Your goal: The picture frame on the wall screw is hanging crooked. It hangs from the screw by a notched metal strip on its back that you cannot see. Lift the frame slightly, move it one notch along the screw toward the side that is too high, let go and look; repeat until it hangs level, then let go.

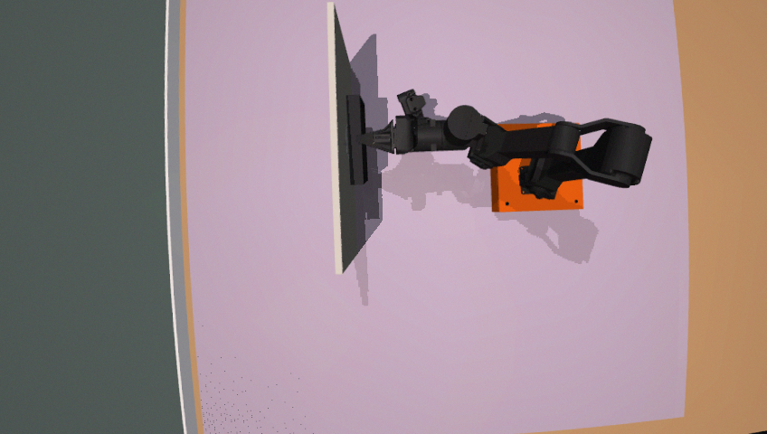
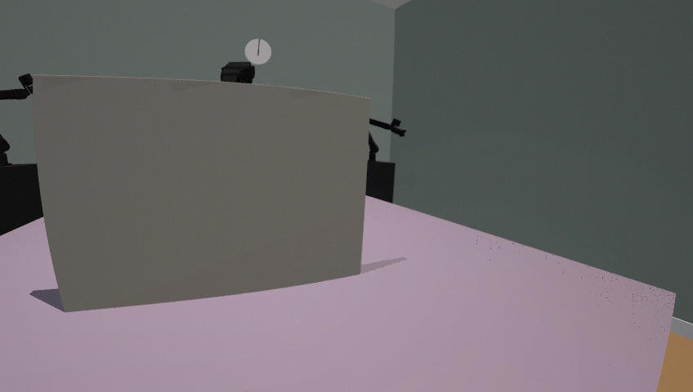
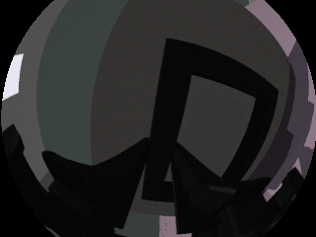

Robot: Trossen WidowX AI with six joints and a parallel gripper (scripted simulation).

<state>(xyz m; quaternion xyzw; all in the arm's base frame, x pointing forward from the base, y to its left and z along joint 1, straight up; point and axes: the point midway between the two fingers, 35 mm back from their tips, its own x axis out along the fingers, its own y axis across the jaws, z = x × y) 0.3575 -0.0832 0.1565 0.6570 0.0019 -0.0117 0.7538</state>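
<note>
The picture frame lies 10 mm ahead of my gripper tip, 10 mm to the right of it and 50 mm below it. Also, from my gripper tip: wall panel (20 mm ahead, 10 mm to the left, 70 mm below).
</note>
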